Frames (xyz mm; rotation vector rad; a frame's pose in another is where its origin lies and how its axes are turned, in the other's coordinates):
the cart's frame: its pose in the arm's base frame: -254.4 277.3 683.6 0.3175 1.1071 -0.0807
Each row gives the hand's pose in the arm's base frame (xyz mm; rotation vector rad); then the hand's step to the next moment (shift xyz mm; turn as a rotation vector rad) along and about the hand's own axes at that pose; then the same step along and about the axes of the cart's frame.
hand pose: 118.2 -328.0 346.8 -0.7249 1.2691 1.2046
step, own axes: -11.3 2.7 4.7 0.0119 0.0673 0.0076
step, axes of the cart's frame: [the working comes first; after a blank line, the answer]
step, axes of the arm's base frame: 0.3 2.1 12.4 -0.0624 0.0286 0.0036

-10.6 4.7 4.7 -0.0286 0.0142 -0.0609
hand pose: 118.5 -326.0 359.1 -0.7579 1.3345 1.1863
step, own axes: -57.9 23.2 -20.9 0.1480 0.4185 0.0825
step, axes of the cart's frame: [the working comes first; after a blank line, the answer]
step, axes of the arm's base frame: -19.5 -24.9 57.7 -0.3883 0.2262 -0.0438

-62.3 -15.8 13.9 -0.1145 0.1202 -0.4199
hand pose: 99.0 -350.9 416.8 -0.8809 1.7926 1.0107
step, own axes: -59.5 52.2 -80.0 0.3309 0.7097 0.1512
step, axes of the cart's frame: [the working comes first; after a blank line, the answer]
step, axes of the arm's base frame: -50.5 -40.4 92.1 -0.6841 0.3812 -0.1508

-108.3 -30.1 5.6 -0.1379 0.1798 -0.7646
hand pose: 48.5 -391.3 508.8 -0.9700 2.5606 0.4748
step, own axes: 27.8 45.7 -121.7 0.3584 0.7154 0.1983
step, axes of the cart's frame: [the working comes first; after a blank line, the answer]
step, axes of the arm's base frame: -76.4 -35.4 102.9 -0.6972 0.3900 -0.2033

-129.0 -28.8 -13.9 -0.0963 0.1742 -0.8000
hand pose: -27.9 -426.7 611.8 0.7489 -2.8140 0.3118
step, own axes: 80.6 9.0 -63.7 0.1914 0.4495 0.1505
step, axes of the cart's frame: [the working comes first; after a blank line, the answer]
step, axes of the arm's base frame: -63.4 -13.4 80.2 -0.4133 0.2540 -0.1612

-101.0 -9.8 -18.3 -0.0189 0.1164 -0.4974
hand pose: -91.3 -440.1 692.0 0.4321 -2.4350 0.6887
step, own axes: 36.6 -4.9 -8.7 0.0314 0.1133 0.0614
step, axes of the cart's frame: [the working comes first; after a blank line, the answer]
step, axes of the arm's base frame: -22.9 -4.5 29.9 -0.1011 0.0534 -0.0673

-37.3 -3.1 -6.3 0.0194 0.0143 -0.1304
